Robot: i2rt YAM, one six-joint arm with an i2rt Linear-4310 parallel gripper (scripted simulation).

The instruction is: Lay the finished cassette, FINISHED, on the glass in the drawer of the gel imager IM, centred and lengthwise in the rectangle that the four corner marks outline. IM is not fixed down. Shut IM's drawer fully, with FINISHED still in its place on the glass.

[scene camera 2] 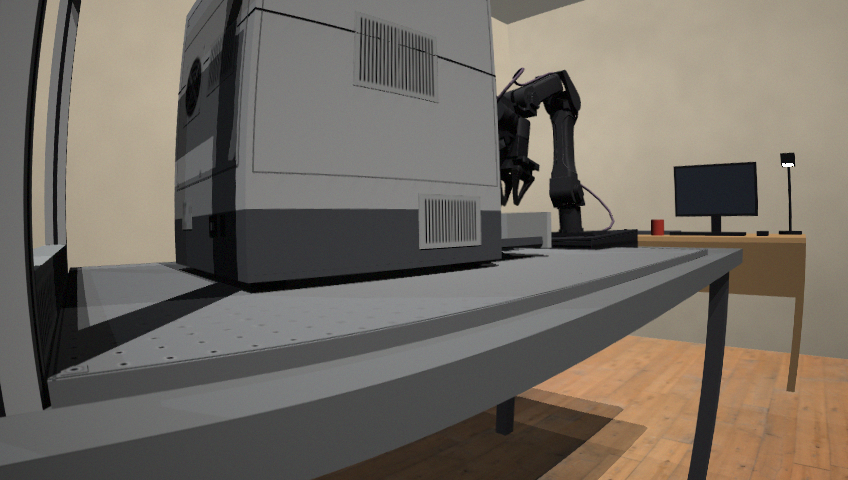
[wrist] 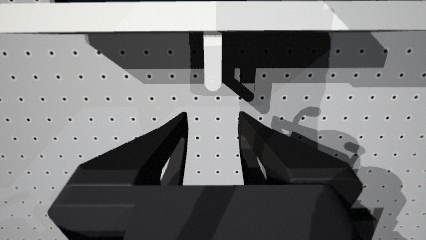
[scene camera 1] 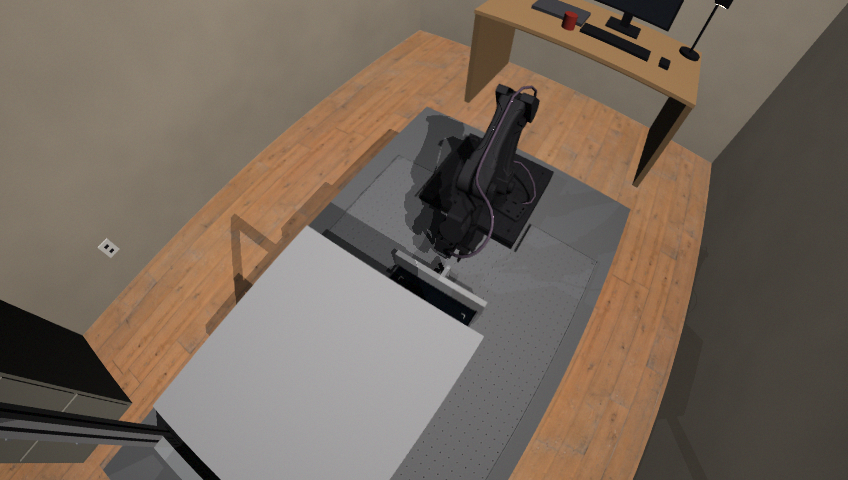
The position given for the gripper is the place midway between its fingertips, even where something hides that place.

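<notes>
Scene camera 2 shows the gripper (scene camera 2: 509, 205) together with a gel imager IM (scene camera 2: 307, 146). Scene camera 1 shows the gel imager IM (scene camera 1: 324, 361) too, and the wrist view has the gripper (wrist: 213, 120).
</notes>
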